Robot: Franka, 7 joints.
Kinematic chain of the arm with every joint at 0, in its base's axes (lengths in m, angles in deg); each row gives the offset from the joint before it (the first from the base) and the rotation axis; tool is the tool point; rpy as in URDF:
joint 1: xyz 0 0 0.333 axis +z
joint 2: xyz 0 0 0 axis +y
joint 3: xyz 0 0 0.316 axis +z
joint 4: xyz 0.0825 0 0 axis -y
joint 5: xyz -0.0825 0 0.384 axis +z
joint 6: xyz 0 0 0 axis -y
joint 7: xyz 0.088 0 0 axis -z
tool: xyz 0 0 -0.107 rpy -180 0 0
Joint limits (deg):
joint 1: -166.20..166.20
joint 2: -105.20..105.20
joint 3: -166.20..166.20
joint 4: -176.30..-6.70
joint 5: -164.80..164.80
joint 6: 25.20..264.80
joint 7: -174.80..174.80
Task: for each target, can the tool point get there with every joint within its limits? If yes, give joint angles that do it. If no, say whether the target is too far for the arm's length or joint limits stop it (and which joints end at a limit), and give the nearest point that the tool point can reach.
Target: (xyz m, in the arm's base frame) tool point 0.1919 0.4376 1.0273
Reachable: yes | joints 18.49 24.64 93.48 -38.59 121.10 152.03 -117.92
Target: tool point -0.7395 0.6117 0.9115
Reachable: no: too far | nearest point -0.5661 0.4683 0.7759 | short by 0.263 m
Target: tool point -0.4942 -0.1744 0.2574
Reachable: yes | joints -30.05 -48.26 -118.84 -135.32 24.02 239.18 -7.13
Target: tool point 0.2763 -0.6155 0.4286
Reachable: yes | joints -96.59 47.05 31.13 -84.48 -66.96 228.46 144.14
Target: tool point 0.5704 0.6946 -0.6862
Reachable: no: too far | nearest point 0.3765 0.4585 -0.2610 | short by 0.524 m
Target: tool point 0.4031 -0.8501 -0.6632
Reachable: no: too far | nearest point 0.2623 -0.5533 -0.2466 | short by 0.531 m
